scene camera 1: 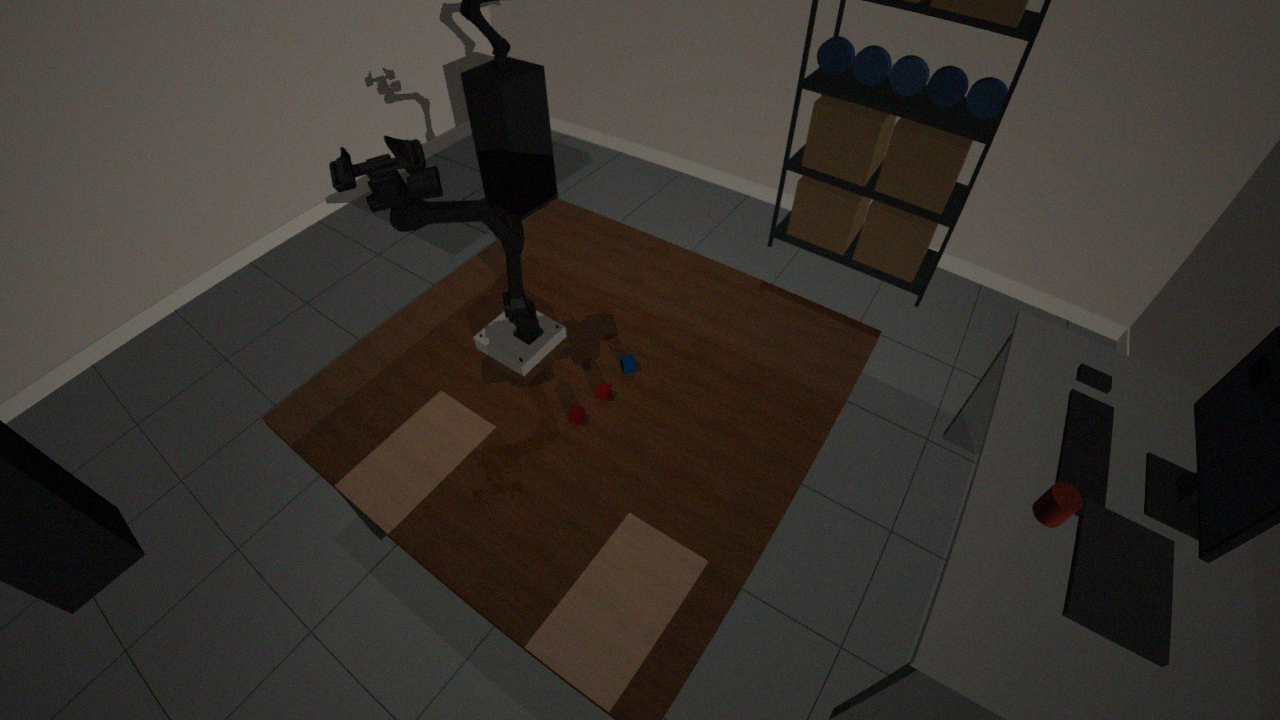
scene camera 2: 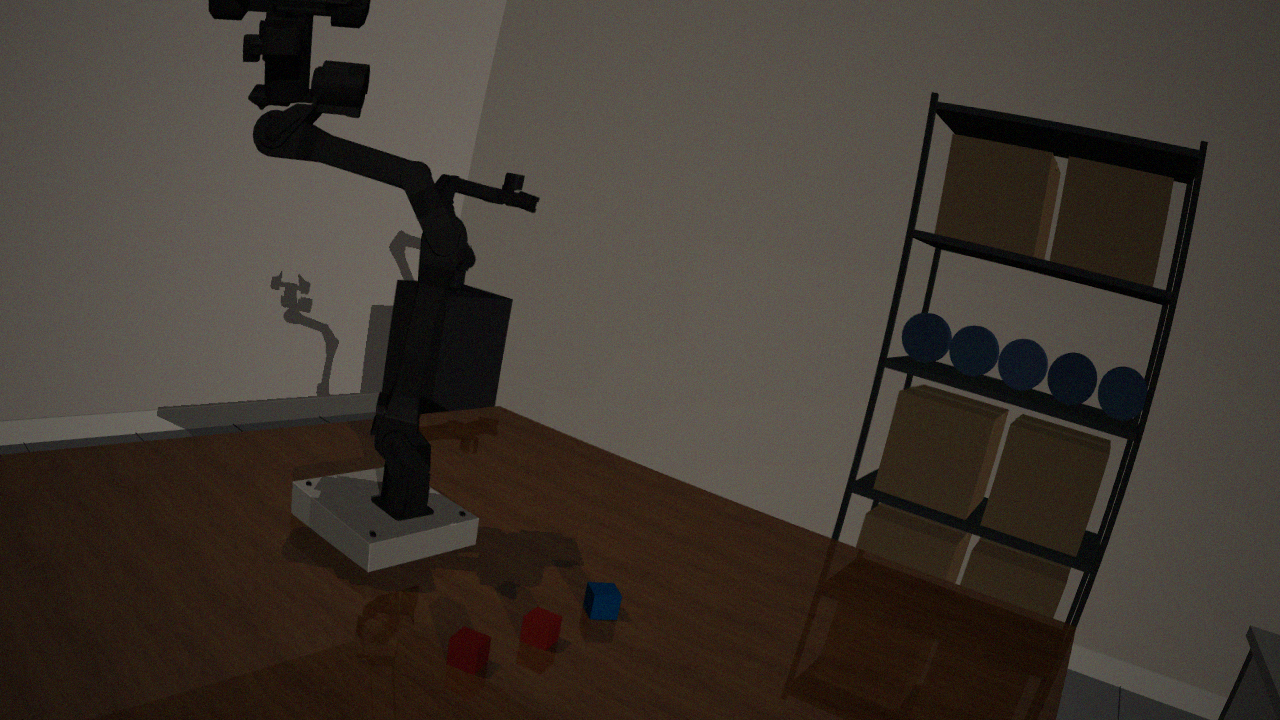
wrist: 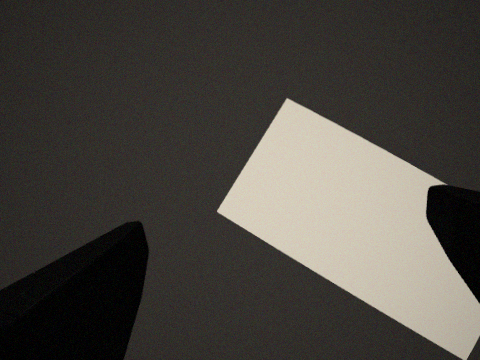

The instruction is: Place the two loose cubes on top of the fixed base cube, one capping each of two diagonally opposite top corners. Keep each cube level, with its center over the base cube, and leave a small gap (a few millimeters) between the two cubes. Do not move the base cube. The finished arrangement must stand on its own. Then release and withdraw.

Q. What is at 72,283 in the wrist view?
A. My gripper.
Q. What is my gripper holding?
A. Nothing.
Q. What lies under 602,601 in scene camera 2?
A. A blue cube.
